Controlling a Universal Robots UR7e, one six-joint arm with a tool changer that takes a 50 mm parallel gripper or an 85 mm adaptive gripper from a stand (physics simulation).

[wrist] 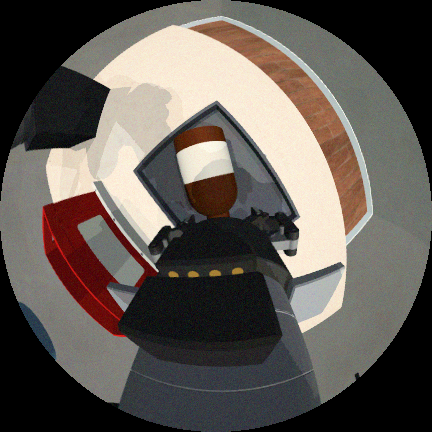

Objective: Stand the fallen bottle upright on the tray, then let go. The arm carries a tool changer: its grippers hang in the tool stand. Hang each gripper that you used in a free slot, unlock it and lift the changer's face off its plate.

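Note:
There is my gripper (223, 245), which I can see here. I also see a red panel (99, 272) and a brown bottle (204, 162), and with them a thin grey rail (132, 236).

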